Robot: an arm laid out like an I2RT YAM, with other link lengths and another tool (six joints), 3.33 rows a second.
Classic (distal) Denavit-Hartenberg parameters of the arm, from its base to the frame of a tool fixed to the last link. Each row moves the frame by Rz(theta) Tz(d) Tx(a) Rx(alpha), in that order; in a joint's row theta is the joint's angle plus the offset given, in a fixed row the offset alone. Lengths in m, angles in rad.
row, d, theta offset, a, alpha
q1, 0.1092, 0, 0.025, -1.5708
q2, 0, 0, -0.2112, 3.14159
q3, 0, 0.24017, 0.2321, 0
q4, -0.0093, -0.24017, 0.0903, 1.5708
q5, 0.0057, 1.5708, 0, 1.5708
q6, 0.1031, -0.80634, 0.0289, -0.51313
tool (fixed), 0.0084, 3.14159, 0, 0
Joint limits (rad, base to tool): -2.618..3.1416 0..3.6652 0..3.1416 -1.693..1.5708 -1.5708..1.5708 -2.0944..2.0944
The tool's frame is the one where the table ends.
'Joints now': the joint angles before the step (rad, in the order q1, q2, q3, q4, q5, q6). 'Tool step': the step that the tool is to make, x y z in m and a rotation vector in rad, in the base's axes. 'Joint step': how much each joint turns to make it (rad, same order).
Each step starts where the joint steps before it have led.
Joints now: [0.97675 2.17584 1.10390 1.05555 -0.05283 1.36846]
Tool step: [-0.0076 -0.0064 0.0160 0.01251 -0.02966 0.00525]
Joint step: [0.00646 -0.07128 -0.05701 0.01172 0.00127 -0.01768]
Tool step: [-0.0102 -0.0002 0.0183 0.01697 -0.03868 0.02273]
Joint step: [0.01648 -0.06160 -0.03306 0.00558 -0.00687 -0.02294]
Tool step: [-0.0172 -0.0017 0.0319 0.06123 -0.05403 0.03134]
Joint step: [0.02784 -0.09474 -0.05193 0.03693 -0.00463 -0.01316]
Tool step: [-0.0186 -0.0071 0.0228 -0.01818 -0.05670 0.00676]
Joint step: [0.03343 -0.12489 -0.06047 -0.05491 0.01901 -0.06118]
